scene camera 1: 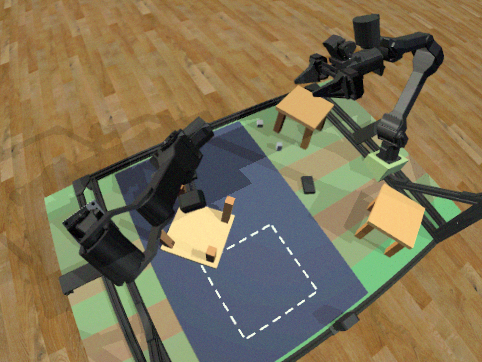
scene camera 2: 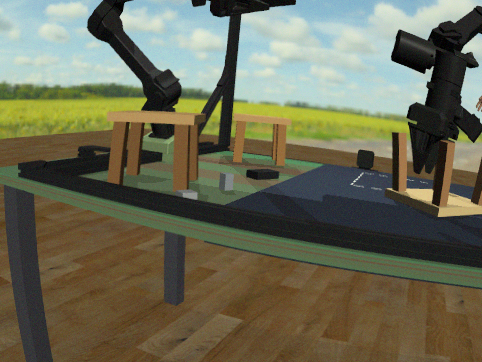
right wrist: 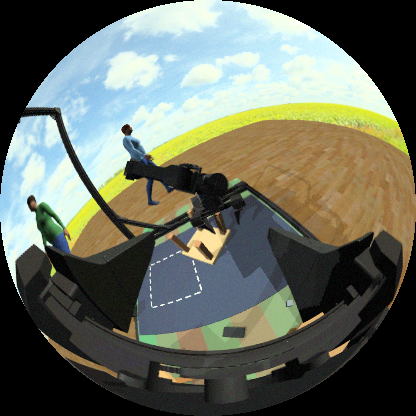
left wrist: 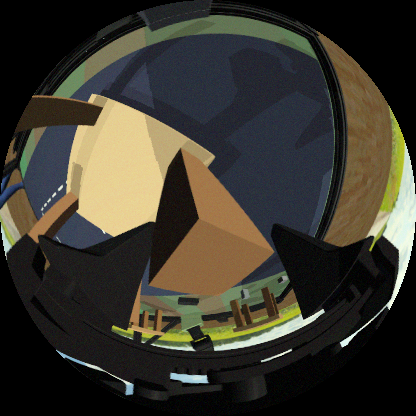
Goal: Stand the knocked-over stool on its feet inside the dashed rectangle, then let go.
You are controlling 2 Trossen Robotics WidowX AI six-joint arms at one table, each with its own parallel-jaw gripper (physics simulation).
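Observation:
The light-topped stool [scene camera 1: 200, 232] [scene camera 2: 420, 198] [left wrist: 117, 165] [right wrist: 214, 245] lies upside down on the blue mat, seat flat, legs pointing up. One seat corner covers a corner of the dashed rectangle [scene camera 1: 246, 338] [scene camera 2: 356, 180] [right wrist: 201, 290]. My left gripper [scene camera 1: 184, 196] [scene camera 2: 448, 150] [left wrist: 216, 229] [right wrist: 226, 228] is open and points down, its fingers standing apart on either side of one raised leg in the left wrist view. The left arm partly hides that leg in scene camera 1. My right gripper [scene camera 1: 306, 88] is open and empty, high beside an upright stool, away from the light-topped one.
Two upright orange-topped stools [scene camera 1: 305, 106] [scene camera 1: 397, 216] stand on the striped green surface. A small black block [scene camera 1: 308, 184] [scene camera 2: 262, 174] [right wrist: 234, 332] and two small grey cubes [scene camera 1: 259, 123] [scene camera 1: 279, 146] lie near them. Black rails [scene camera 1: 240, 115] edge the table.

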